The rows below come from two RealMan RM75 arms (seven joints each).
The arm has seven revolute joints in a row. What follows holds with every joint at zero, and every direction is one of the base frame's.
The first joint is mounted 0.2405 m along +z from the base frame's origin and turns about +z.
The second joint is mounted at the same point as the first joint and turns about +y.
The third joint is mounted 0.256 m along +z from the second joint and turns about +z.
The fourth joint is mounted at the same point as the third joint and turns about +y.
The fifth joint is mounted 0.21 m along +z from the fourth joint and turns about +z.
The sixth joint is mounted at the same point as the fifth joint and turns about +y.
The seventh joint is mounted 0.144 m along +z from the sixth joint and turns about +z.
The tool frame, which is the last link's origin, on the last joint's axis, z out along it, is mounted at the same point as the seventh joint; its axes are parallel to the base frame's.
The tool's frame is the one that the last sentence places.
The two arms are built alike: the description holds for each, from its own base.
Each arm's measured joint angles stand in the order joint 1, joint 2, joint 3, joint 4, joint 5, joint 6, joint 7.
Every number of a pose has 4 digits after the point.
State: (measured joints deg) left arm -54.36 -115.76 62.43 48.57 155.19 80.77 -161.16; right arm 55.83 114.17 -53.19 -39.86 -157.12 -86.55 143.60
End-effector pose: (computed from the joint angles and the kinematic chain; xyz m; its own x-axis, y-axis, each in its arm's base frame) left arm -0.1763 0.4293 0.0098 0.4525 0.8917 0.0046 0.7731 -0.3897 -0.5005; right arm 0.2025 0.4128 0.0124 0.5143 -0.8408 0.1688 -0.7522 -0.5368 -0.3822
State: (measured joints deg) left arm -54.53 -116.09 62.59 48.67 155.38 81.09 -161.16; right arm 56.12 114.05 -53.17 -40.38 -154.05 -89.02 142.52
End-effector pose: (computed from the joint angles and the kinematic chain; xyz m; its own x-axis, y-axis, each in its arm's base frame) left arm -0.1744 0.4280 0.0073 0.4551 0.8904 -0.0051 0.7707 -0.3967 -0.4985; right arm 0.1920 0.4097 0.0113 0.5355 -0.8270 0.1709 -0.7631 -0.5606 -0.3217
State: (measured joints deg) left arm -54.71 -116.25 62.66 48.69 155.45 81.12 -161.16; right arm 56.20 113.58 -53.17 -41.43 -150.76 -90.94 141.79
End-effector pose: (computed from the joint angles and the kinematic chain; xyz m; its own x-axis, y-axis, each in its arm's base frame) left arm -0.1728 0.4280 0.0060 0.4583 0.8887 -0.0080 0.7690 -0.4011 -0.4977; right arm 0.1817 0.4094 0.0147 0.5595 -0.8145 0.1538 -0.7681 -0.5792 -0.2730
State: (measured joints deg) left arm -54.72 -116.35 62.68 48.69 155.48 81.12 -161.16; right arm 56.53 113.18 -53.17 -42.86 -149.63 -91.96 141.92
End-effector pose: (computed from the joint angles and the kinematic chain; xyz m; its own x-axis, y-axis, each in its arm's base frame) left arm -0.1725 0.4276 0.0053 0.4586 0.8886 -0.0093 0.7690 -0.4021 -0.4969; right arm 0.1737 0.4122 0.0205 0.5763 -0.8052 0.1398 -0.7616 -0.5912 -0.2655
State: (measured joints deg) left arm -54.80 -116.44 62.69 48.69 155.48 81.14 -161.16; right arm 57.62 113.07 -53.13 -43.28 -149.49 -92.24 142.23
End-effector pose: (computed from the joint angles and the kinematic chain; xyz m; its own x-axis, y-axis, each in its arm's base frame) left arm -0.1717 0.4275 0.0045 0.4598 0.8880 -0.0104 0.7688 -0.4039 -0.4957; right arm 0.1646 0.4159 0.0223 0.5907 -0.7954 0.1357 -0.7515 -0.6036 -0.2664
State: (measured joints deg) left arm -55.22 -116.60 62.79 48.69 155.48 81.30 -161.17; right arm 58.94 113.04 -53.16 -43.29 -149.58 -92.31 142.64
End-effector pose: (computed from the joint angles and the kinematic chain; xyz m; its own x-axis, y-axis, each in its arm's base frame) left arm -0.1682 0.4278 0.0031 0.4657 0.8848 -0.0153 0.7662 -0.4118 -0.4934; right arm 0.1553 0.4195 0.0226 0.6032 -0.7860 0.1358 -0.7412 -0.6152 -0.2686
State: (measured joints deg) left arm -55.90 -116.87 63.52 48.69 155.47 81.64 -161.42; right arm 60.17 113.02 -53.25 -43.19 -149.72 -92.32 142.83
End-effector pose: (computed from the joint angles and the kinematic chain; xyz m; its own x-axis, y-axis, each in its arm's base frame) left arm -0.1625 0.4274 -0.0004 0.4752 0.8793 -0.0303 0.7585 -0.4269 -0.4925; right arm 0.1469 0.4226 0.0225 0.6162 -0.7753 0.1385 -0.7295 -0.6281 -0.2708
